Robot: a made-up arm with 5 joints.
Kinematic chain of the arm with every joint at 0, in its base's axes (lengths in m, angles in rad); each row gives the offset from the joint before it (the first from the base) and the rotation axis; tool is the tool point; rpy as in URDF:
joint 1: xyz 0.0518 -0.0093 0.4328 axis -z
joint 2: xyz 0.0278 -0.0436 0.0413 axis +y
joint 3: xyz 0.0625 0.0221 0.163 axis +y
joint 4: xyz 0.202 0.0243 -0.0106 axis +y
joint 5: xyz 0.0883 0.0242 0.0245 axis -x
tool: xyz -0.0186 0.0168 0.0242 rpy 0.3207 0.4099 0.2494
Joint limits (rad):
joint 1: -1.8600..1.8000
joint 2: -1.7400..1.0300
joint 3: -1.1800..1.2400
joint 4: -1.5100..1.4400
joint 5: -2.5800..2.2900
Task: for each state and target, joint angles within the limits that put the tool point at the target. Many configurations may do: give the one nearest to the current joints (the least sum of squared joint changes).
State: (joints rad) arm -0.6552 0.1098 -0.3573 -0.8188 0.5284
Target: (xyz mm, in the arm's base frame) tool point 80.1 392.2 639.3
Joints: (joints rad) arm -1.3648 0.4517 -0.4059 -0.5757 0.5902
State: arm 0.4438 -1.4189 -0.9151 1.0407 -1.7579
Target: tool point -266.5 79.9 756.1
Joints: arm 0.2621 -1.3692 -1.1533 0.7958 -1.5199
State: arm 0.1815 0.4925 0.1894 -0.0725 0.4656
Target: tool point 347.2 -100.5 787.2
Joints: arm 0.4682 -0.0678 -0.3658 -0.1236 0.4007
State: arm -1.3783 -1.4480 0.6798 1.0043 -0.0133
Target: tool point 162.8 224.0 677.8
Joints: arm -0.9657 -0.6998 0.4537 0.8722 -0.0957
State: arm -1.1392 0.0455 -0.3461 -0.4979 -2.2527
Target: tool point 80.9 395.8 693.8
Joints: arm -1.5050 0.4678 -0.7820 -0.1184 -2.2300
